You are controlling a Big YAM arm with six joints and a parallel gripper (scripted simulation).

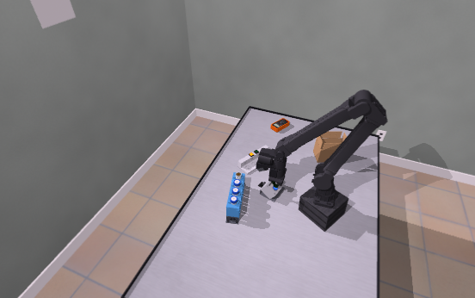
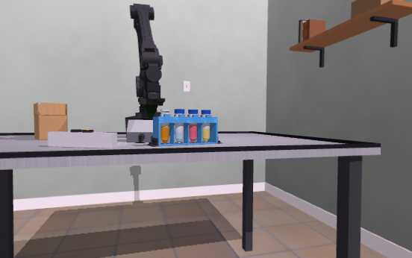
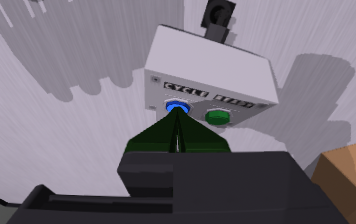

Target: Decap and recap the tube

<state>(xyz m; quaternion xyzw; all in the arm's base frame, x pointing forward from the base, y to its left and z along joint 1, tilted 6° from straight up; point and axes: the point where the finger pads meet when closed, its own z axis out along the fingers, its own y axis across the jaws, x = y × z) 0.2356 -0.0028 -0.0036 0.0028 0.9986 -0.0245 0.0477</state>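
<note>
Right now the blue cycle key is 2 cm below my hand. From my hand the other things lie so: white key housing (1 cm ahead, 2 cm to the right, 3 cm below); then cardboard box (22 cm behind, 41 cm to the right, 1 cm below); then green ready key (1 cm behind, 4 cm to the right, 1 cm below).
</note>
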